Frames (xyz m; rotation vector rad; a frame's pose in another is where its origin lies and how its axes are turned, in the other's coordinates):
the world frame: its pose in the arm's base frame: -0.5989 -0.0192 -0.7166 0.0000 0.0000 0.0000
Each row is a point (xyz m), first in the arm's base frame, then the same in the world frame.
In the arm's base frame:
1: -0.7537 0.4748 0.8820
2: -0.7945 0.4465 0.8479
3: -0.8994 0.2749 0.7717
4: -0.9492 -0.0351 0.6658
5: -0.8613 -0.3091 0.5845
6: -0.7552 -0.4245 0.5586
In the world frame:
1: -0.1548 0.4940 1.5986
2: -0.1956 0.4657 1.5645
3: -0.3005 0.2941 1.4883
4: -0.3503 -0.0159 1.3824
5: -0.2624 -0.2899 1.3011
6: -0.1563 -0.4053 1.2752

